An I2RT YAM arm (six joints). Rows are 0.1 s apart.
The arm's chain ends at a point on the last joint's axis. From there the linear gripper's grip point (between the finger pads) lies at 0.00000 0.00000 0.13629 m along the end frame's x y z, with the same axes.
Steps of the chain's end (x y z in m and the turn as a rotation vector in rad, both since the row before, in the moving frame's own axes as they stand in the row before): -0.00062, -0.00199, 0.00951, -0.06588, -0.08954, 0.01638; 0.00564, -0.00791, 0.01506, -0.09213, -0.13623, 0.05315; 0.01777, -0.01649, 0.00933, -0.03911, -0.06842, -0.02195; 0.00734, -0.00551, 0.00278, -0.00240, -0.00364, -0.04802; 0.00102, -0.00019, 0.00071, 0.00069, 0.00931, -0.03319; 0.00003, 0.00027, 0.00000, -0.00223, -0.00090, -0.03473; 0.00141, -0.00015, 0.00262, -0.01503, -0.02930, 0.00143; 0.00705, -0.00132, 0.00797, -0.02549, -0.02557, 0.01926; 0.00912, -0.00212, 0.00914, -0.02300, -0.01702, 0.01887
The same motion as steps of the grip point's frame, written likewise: -0.01287, 0.00687, 0.00867, -0.06588, -0.08954, 0.01638; -0.01317, 0.00409, 0.01322, -0.09213, -0.13623, 0.05315; 0.00851, -0.01106, 0.00891, -0.03911, -0.06842, -0.02195; 0.00685, -0.00517, 0.00278, -0.00240, -0.00364, -0.04802; 0.00229, -0.00031, 0.00070, 0.00069, 0.00931, -0.03319; -0.00009, 0.00058, 0.00000, -0.00223, -0.00090, -0.03473; -0.00258, 0.00190, 0.00255, -0.01503, -0.02930, 0.00143; 0.00353, 0.00212, 0.00788, -0.02549, -0.02557, 0.01926; 0.00677, 0.00099, 0.00908, -0.02300, -0.01702, 0.01887
